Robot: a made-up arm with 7 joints. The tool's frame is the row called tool. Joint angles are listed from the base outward. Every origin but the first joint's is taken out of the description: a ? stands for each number. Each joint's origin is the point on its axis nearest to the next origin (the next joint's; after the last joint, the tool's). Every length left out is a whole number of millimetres.
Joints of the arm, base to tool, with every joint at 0 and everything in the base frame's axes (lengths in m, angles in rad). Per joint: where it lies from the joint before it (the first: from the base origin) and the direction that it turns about. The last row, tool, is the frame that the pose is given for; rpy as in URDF.
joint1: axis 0 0 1 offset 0.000 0.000 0.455
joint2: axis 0 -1 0 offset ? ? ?
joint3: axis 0 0 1 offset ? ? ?
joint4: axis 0 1 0 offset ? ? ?
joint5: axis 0 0 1 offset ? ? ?
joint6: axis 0 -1 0 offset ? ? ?
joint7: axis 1 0 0 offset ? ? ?
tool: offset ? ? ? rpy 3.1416 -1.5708 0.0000
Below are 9 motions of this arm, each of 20 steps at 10 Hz.
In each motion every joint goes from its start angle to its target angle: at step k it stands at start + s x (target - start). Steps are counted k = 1, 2, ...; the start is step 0. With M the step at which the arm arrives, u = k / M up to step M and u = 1 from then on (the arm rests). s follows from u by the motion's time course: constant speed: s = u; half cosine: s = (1 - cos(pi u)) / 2; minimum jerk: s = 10 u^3 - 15 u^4 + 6 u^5.
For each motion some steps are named. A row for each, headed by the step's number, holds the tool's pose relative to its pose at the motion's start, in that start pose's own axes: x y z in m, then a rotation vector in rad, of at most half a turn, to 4 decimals.
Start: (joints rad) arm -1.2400 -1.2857 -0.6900 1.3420 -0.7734 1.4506 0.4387
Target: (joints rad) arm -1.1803 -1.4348 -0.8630 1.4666 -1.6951 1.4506 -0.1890
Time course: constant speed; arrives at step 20
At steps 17, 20:
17: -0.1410 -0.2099 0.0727 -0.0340 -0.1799 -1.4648
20: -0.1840 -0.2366 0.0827 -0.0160 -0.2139 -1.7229

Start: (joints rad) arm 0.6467 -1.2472 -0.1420 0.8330 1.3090 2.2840 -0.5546
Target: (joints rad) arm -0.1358 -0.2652 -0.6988 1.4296 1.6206 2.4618 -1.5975
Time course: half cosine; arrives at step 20
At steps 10, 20:
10: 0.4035 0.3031 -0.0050 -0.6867 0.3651 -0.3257
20: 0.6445 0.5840 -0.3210 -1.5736 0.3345 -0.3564

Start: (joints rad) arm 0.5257 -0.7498 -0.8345 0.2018 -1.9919 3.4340 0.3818
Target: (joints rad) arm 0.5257 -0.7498 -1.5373 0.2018 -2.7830 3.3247 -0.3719
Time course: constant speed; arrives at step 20
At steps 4, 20:
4: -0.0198 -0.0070 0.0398 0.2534 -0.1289 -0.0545
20: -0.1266 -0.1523 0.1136 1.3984 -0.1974 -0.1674

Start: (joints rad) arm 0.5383 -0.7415 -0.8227 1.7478 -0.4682 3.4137 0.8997
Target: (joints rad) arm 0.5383 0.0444 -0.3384 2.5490 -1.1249 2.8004 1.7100
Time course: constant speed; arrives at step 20
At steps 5, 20:
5: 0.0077 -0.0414 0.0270 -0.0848 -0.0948 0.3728
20: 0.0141 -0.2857 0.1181 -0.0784 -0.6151 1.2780

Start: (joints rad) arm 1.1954 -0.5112 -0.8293 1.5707 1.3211 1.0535 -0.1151
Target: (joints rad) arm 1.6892 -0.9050 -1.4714 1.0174 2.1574 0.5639 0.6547
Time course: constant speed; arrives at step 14
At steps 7, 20:
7: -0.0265 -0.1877 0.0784 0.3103 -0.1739 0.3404
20: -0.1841 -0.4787 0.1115 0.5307 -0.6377 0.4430

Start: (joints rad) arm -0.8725 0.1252 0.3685 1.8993 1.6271 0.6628 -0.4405
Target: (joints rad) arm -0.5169 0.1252 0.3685 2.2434 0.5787 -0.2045 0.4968
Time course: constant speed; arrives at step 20
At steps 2, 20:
2: -0.0146 0.0113 0.0162 -0.0562 -0.1545 0.0548
20: -0.2247 0.1299 0.0770 -1.2994 -1.2121 0.5566

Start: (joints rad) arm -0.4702 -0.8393 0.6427 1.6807 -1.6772 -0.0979 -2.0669
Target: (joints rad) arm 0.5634 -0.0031 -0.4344 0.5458 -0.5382 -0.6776 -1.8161
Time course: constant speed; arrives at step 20
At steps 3, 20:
3: -0.0964 -0.1332 0.0032 0.1098 0.1051 0.2502
20: 0.1794 -1.1680 -0.1801 -0.7865 0.5958 1.4515

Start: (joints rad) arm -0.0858 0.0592 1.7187 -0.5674 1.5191 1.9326 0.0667
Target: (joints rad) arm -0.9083 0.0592 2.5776 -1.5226 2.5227 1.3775 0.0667
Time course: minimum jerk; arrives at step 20
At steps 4, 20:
4: -0.0130 -0.0172 0.0065 0.0272 -0.0312 0.0739
20: -0.1948 -0.4647 -0.0859 0.7632 -0.8979 1.0267

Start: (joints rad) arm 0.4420 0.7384 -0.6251 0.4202 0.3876 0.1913 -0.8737
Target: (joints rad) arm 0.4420 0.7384 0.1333 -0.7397 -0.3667 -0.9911 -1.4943
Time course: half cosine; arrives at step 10
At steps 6, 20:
6: 0.0065 -0.1170 -0.4254 0.0486 -0.0125 -0.5314
20: -0.2342 -0.1378 -0.5524 0.1563 0.0902 -0.5619

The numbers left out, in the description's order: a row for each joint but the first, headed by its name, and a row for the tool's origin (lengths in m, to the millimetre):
joint2: 0.000 -0.061 0.000
joint3: 0.000 0.000 0.392
joint4: 0.027 0.076 0.000
joint5: -0.029 0.000 0.575
joint6: 0.000 -0.155 0.000
joint7: 0.022 0.000 0.164
tool: 0.000 0.000 0.000

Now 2 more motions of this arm.
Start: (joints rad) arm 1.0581 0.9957 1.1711 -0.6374 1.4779 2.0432 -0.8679
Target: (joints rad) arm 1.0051 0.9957 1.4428 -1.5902 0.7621 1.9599 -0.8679
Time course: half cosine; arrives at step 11
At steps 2, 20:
2: 0.0408 -0.0197 0.0117 0.0426 0.0705 -0.0046
20: 0.5650 -0.0808 -0.1363 0.1726 1.0121 -0.1871

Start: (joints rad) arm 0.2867 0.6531 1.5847 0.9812 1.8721 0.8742 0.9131
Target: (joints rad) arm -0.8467 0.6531 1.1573 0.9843 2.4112 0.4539 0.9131
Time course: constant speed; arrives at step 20
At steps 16, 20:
16: 0.3426 -0.2696 -0.5835 0.3612 0.5878 -0.1091
20: 0.3158 -0.3130 -0.7568 0.4281 0.7249 -0.1875

